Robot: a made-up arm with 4 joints.
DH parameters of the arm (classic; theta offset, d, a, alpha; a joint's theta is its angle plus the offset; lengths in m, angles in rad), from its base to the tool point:
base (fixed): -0.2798 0 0.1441 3.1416
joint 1: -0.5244 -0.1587 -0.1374 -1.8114
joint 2: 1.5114 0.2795 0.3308 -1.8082
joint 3: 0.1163 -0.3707 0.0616 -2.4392
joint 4: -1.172 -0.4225 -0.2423 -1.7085
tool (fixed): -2.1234 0.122 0 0
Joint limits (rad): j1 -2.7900..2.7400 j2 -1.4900..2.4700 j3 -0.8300..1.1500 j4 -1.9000..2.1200
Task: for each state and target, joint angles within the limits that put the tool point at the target. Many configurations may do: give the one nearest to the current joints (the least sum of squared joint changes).
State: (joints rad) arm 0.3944 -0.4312 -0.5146 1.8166
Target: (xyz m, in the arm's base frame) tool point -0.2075 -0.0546 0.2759
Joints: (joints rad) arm 1.3316 -0.3168 -0.7821 1.9037
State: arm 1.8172 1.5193 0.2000 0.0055
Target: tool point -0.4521 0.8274 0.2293
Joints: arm 1.9857 1.9713 0.3058 -0.0558
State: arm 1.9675 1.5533 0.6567 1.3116
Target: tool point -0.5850 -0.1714 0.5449
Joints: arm 1.0824 0.8998 0.3795 1.2499
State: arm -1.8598 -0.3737 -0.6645 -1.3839
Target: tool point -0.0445 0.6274 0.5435
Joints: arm -2.4798 -1.1644 -0.2392 -1.4614
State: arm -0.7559 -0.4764 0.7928 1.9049
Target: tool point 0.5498 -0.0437 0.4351
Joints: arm -1.4591 -0.8787 -0.0531 2.1200
